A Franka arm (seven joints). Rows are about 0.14 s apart.
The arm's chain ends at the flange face. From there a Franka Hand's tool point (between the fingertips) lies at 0.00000 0.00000 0.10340 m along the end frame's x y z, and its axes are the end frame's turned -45 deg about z.
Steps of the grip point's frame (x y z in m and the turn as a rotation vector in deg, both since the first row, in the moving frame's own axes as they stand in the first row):
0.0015 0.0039 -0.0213 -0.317 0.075 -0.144
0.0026 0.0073 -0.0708 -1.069 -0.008 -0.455
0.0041 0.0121 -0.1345 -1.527 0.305 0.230
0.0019 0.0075 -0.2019 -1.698 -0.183 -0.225
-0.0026 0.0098 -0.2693 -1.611 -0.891 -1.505
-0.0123 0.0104 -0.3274 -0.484 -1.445 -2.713
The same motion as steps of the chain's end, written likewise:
0.0033 0.0014 -0.0213 -0.171 0.277 -0.144
0.0056 0.0020 -0.0708 -0.762 0.750 -0.455
0.0091 0.0041 -0.1345 -0.864 1.295 0.230
0.0047 0.0016 -0.2019 -1.330 1.071 -0.225
0.0041 0.0056 -0.2692 -1.769 0.509 -1.505
-0.0002 0.0136 -0.3274 -1.364 -0.680 -2.713

